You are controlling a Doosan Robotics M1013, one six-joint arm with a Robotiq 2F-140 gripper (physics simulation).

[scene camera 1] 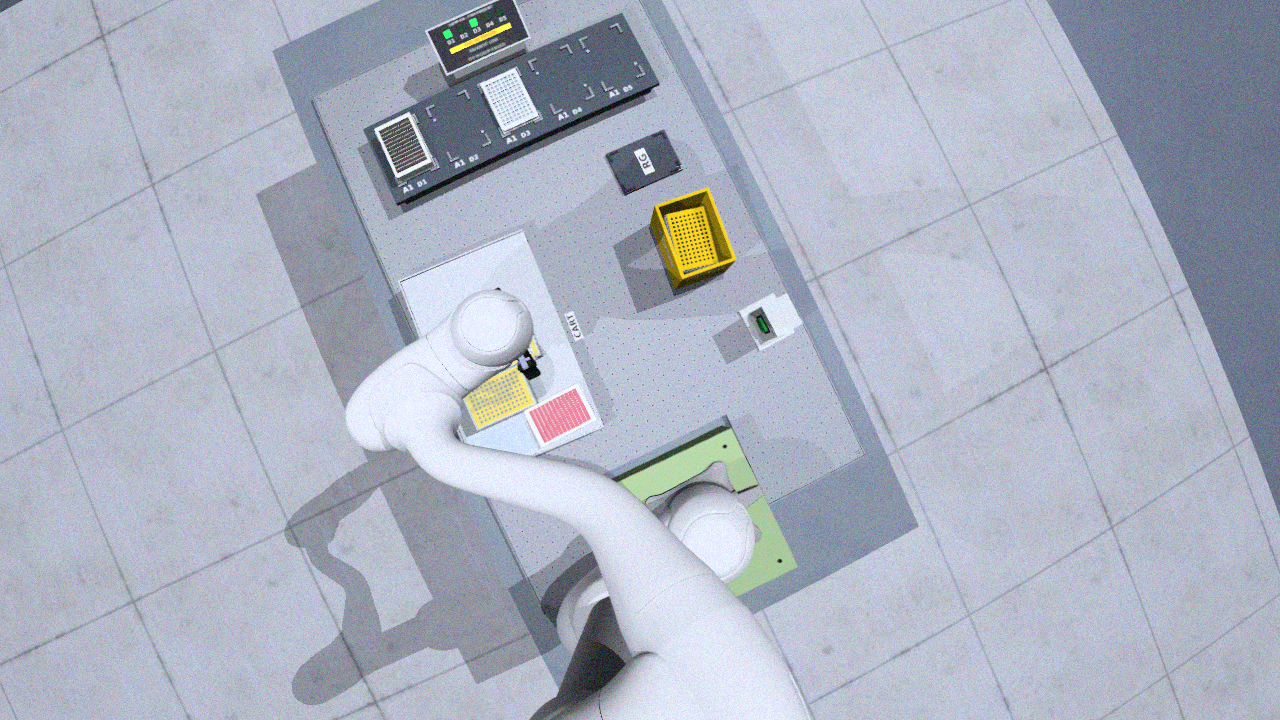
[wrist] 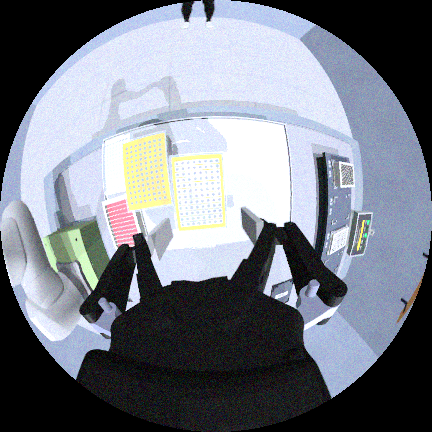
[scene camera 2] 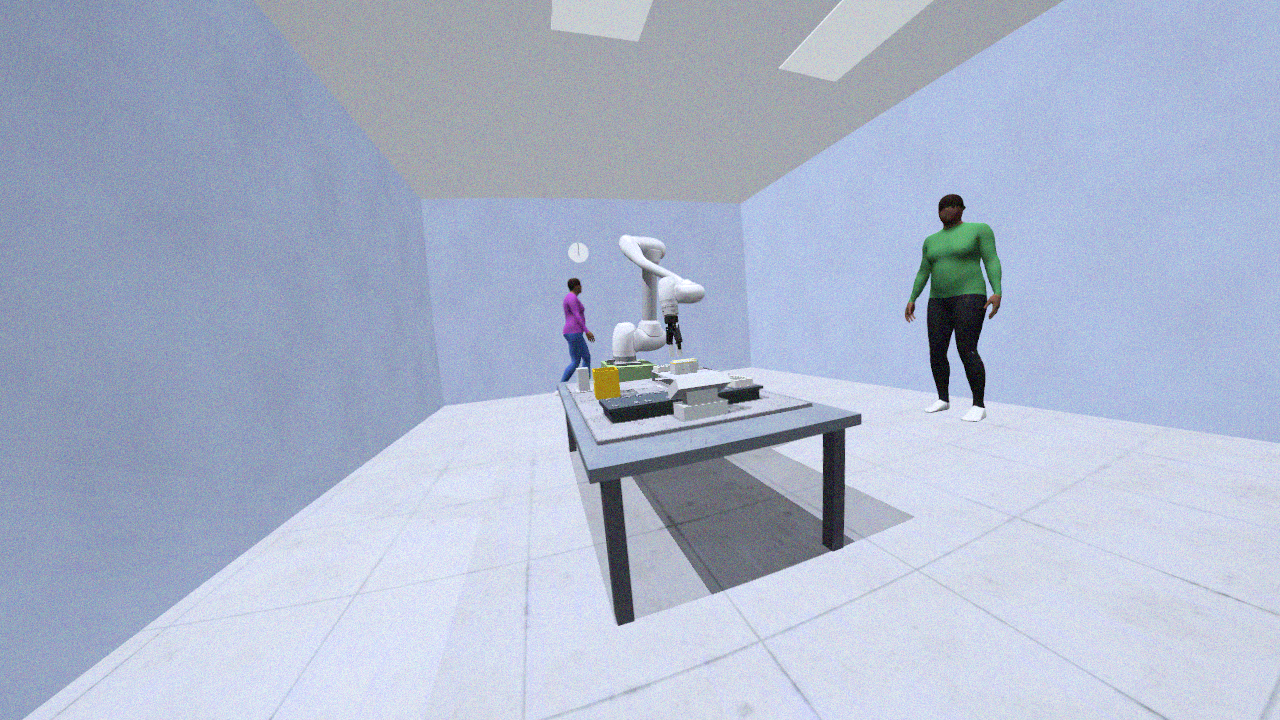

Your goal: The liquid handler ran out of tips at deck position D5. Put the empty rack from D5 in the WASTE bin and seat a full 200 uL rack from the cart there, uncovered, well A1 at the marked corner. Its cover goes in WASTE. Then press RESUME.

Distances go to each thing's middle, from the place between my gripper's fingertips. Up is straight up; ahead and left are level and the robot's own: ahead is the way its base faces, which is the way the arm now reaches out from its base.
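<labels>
Distances counted from my hand: yellow waste bin (scene camera 1: 725, 255), 2 cm ahead, 41 cm to the right, 9 cm below; white box with green button (scene camera 1: 769, 320), 21 cm behind, 49 cm to the right, 9 cm below; dark plate (scene camera 1: 636, 165), 24 cm ahead, 42 cm to the right, 15 cm below; cart tray (scene camera 1: 508, 263), 6 cm to the left, 9 cm below.
</labels>
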